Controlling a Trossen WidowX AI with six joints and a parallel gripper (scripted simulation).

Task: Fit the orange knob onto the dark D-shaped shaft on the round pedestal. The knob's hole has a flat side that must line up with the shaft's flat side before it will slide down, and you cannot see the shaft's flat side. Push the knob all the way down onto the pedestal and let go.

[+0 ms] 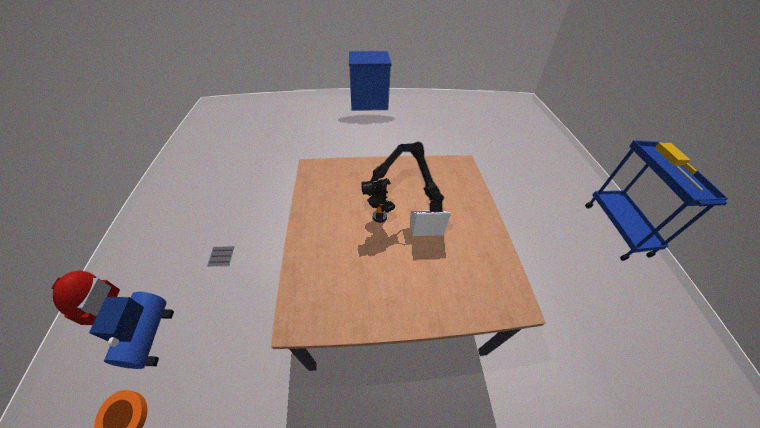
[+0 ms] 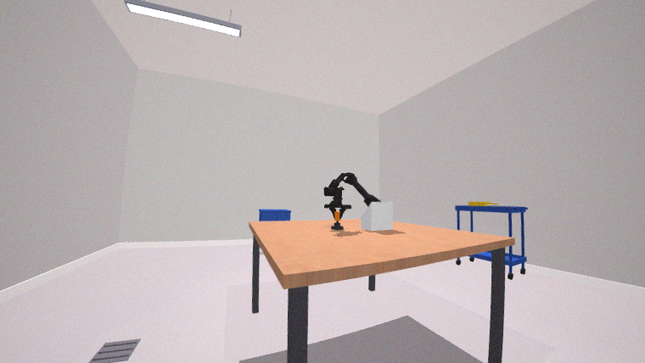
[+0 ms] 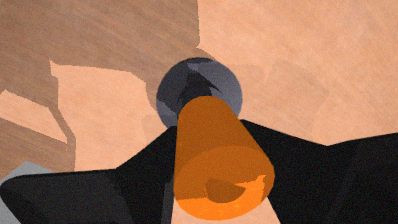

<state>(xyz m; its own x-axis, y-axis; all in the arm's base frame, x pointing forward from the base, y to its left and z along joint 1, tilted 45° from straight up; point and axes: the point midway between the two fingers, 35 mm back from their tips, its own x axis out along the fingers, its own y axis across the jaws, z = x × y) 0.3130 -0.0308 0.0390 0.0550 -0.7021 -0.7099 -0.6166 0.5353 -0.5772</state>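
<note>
Right now the orange knob is 2 cm above my gripper tip. Round my gripper tip: dark round pedestal: 4 cm below.
</note>
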